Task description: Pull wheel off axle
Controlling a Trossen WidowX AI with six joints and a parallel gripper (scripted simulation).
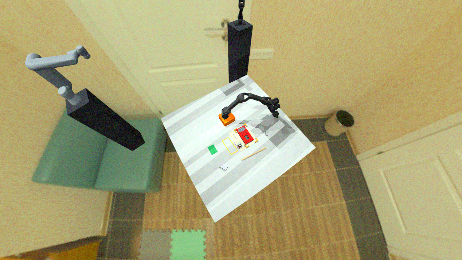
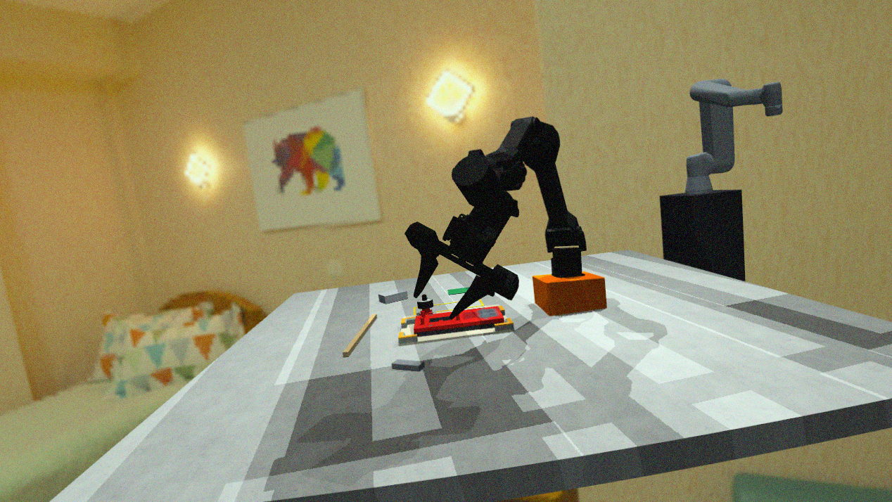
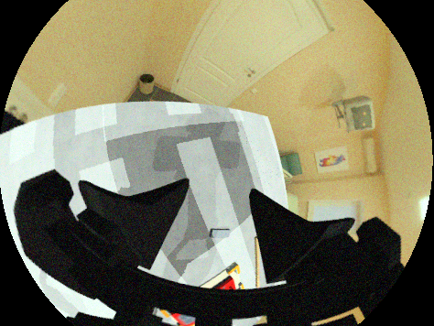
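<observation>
The black upright axle is 20 mm behind my gripper tip, 490 mm to the right of it and 110 mm below it. The rest, counted from my gripper tip: wooden stick 140 mm ahead, 420 mm to the right, 140 mm below; grey wheel 20 mm behind, 490 mm to the right, 110 mm below; green flat block 160 mm behind, 750 mm to the right, 150 mm below.
</observation>
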